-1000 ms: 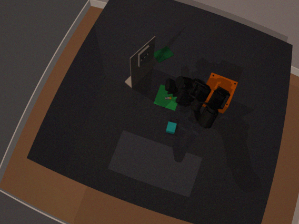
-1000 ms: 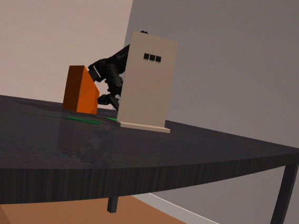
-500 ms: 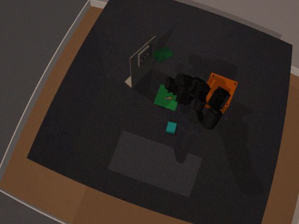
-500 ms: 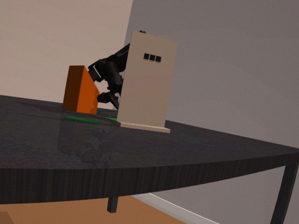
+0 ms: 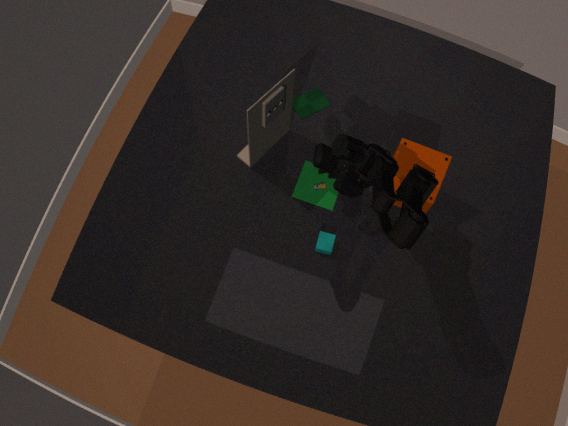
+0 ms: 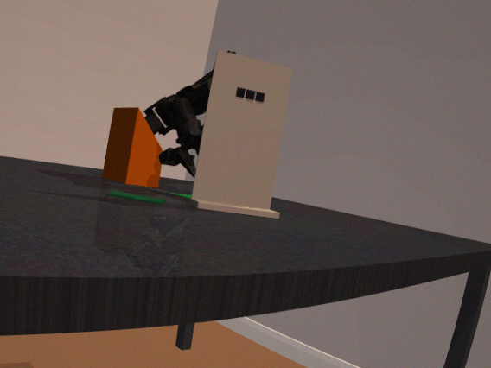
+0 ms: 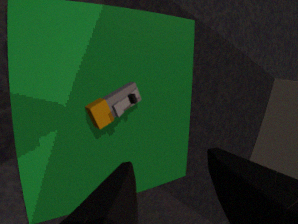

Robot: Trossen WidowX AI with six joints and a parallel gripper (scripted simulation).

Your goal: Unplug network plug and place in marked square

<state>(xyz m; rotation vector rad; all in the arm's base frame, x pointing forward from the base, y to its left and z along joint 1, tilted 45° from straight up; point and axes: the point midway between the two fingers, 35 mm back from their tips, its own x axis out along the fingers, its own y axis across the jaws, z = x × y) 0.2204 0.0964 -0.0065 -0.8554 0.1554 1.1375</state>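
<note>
Now: the network plug 50 mm below my gripper tip and 20 mm to the left of it. Round my gripper tip: teal cube (160 mm to the left, 80 mm behind, 40 mm below); beige upright panel (190 mm ahead, 90 mm above, 30 mm to the right); dark green square (230 mm to the right, 140 mm ahead, 50 mm below).
</note>
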